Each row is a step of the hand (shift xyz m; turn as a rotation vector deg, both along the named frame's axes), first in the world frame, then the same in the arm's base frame.
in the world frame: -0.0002 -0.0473 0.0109 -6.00 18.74 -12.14
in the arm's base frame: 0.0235 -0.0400 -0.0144 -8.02 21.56 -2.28
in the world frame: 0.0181 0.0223 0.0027 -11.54 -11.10 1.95
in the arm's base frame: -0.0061 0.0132 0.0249 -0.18 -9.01 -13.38
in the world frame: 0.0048 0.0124 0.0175 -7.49 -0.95 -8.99
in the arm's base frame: -0.0153 -0.0045 0.0151 1.80 5.94 -9.97
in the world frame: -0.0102 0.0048 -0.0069 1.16 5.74 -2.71
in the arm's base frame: -0.0044 0.0083 -0.0093 -1.46 5.88 2.22
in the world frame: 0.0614 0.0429 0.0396 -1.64 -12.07 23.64
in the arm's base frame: -0.0174 0.0002 0.0829 -6.77 -25.60 2.47
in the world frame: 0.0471 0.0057 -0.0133 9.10 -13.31 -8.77
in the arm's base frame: 0.0288 0.0140 0.0375 18.18 -2.45 -0.51
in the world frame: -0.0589 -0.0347 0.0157 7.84 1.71 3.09
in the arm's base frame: -0.0181 -0.0354 -0.0578 1.28 -1.07 8.44
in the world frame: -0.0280 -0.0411 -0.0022 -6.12 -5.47 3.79
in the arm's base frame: 0.0124 -0.0263 -0.0404 -1.93 -6.53 -5.94
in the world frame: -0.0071 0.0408 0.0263 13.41 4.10 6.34
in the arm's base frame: -0.0445 0.0081 0.0191 0.84 -1.81 15.26
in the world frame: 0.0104 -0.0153 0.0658 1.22 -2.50 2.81
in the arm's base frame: -0.0225 -0.0588 0.0266 0.61 -3.75 1.09
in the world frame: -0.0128 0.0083 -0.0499 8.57 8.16 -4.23
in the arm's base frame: 0.0166 0.0423 -0.0256 1.78 8.69 8.90
